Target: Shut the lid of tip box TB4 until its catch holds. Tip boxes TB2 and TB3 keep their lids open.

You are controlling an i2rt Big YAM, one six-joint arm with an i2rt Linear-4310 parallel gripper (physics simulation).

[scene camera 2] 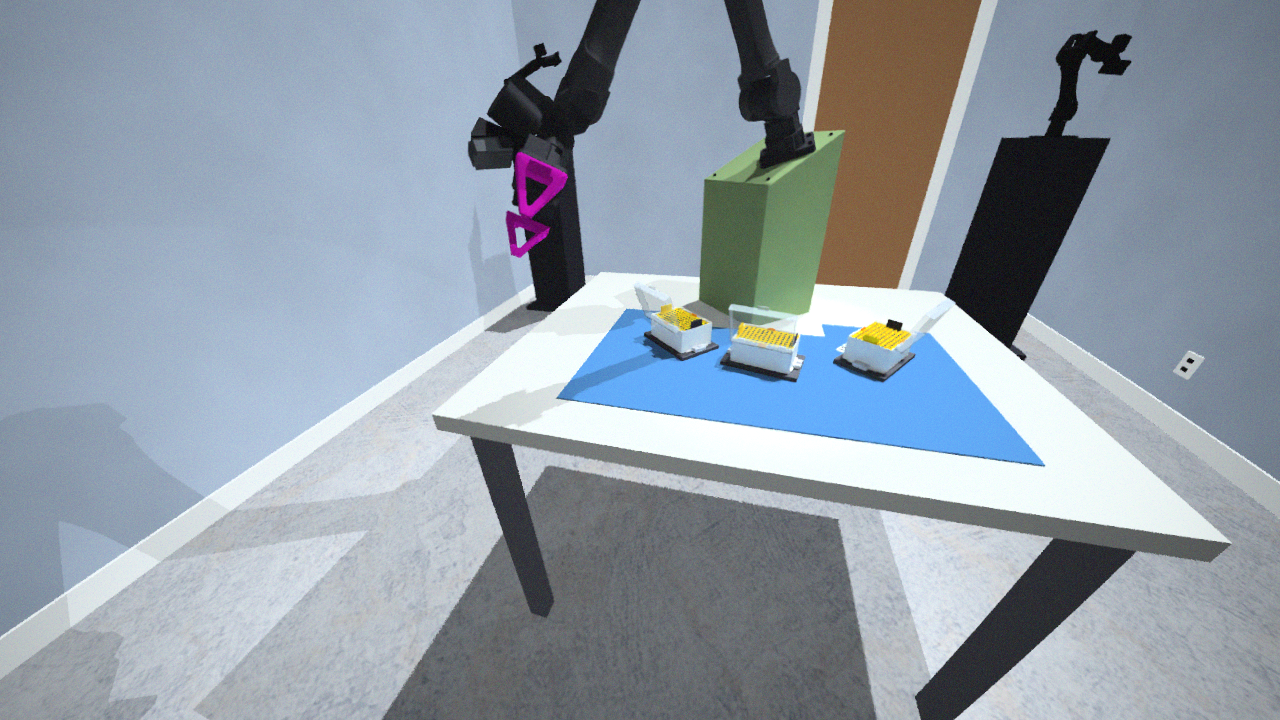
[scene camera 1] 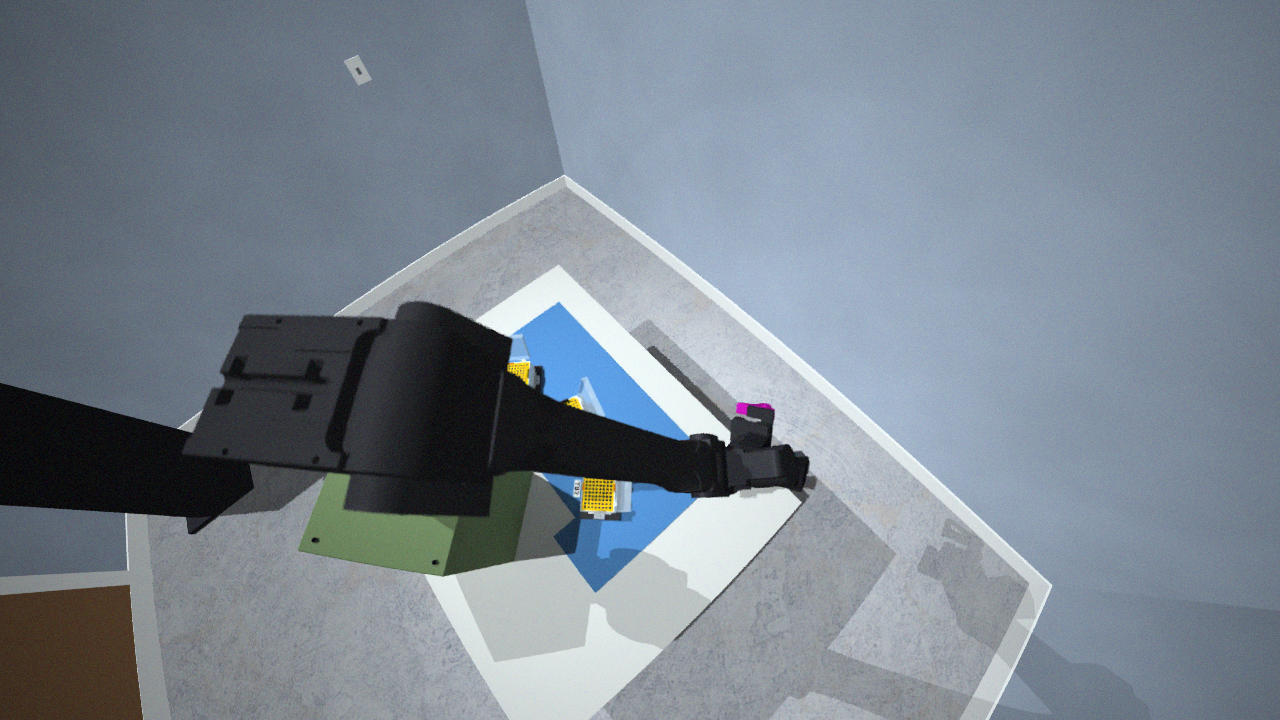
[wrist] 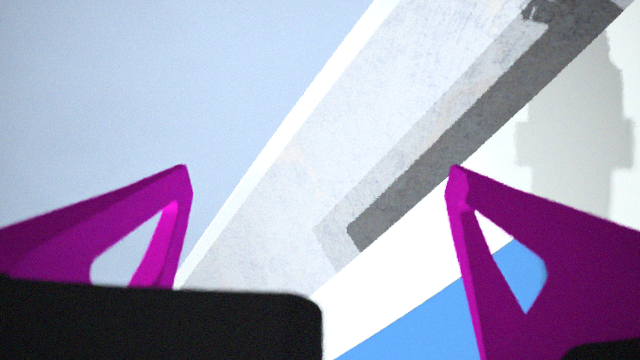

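Where they show: gripper, fingertip midpoint: (scene camera 2: 519,237) (scene camera 1: 764,427) (wrist: 318,179); arm's base, origin of the base link: (scene camera 2: 787,153).
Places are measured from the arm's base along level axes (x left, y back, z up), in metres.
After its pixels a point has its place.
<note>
Three white tip boxes with yellow racks stand on dark bases, lids open; I cannot read which is TB2, TB3 or TB4. The left box (scene camera 2: 682,331) {x -0.183, y -0.321, z -0.328 m} (scene camera 1: 597,495) has its clear lid (scene camera 2: 654,297) {x -0.240, y -0.332, z -0.252 m} tilted back to the left. The middle box (scene camera 2: 765,349) {x -0.013, y -0.367, z -0.325 m} (scene camera 1: 573,403) has its lid (scene camera 2: 762,316) {x -0.028, y -0.390, z -0.250 m} (scene camera 1: 588,394) {x 0.003, y -0.382, z -0.293 m} raised at the back. The right box (scene camera 2: 877,349) {x 0.202, y -0.302, z -0.336 m} (scene camera 1: 518,371) has its lid (scene camera 2: 929,324) {x 0.258, y -0.338, z -0.261 m} leaning out to the right. My gripper (scene camera 2: 522,236) {x -0.370, y -0.576, z -0.085 m} (wrist: 318,179) {x -0.370, y -0.576, z -0.085 m} is open and empty, high up and left of the boxes in scene camera 2. No box shows in the wrist view.
The boxes stand on a blue mat (scene camera 2: 805,411) {x 0.062, y -0.466, z -0.389 m} (scene camera 1: 568,335) {x 0.254, y -0.467, z -0.389 m} (wrist: 410,325) {x -0.167, y -0.512, z -0.389 m} on a white table (scene camera 2: 510,413) {x -0.445, y -0.591, z -0.392 m} (scene camera 1: 559,280) {x 0.473, y -0.579, z -0.392 m}. A green pedestal (scene camera 2: 733,232) {x -0.106, y -0.058, z -0.172 m} (scene camera 1: 402,537) {x -0.107, y 0.055, z -0.021 m} carries my arm behind the boxes. Black columns (scene camera 2: 1029,232) stand beyond the table. My arm partly covers the boxes in scene camera 1.
</note>
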